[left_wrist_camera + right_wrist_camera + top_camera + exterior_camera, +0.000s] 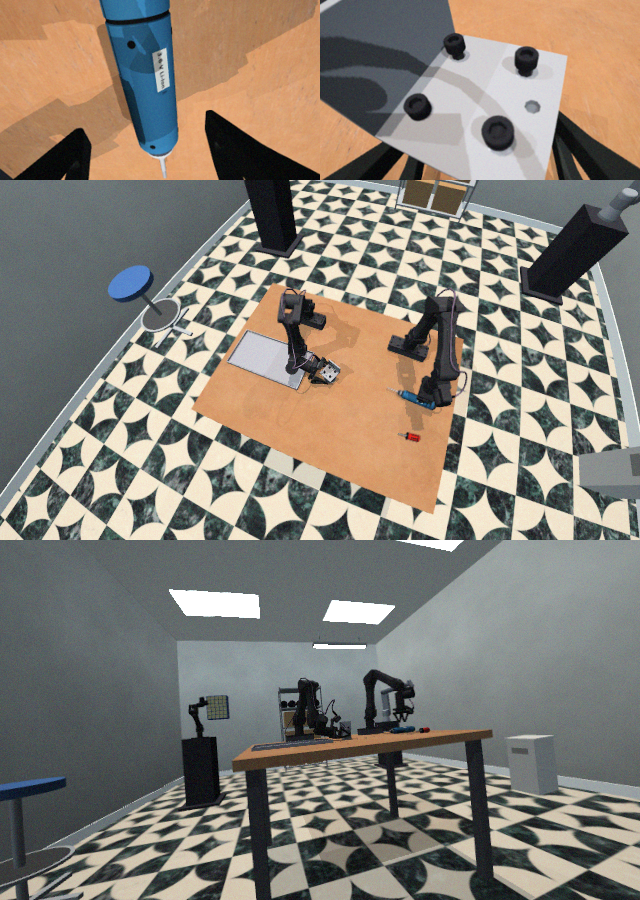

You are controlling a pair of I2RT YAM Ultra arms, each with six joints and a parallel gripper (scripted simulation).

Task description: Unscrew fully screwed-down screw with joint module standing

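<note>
My right hand is right at the round joint module. From my right hand the other things lie so: grey mat: 33 cm to the right, 2 cm below; grey bracket: 4 cm above; screw: 4 cm above, 2 cm to the right, 1 cm ahead.
</note>
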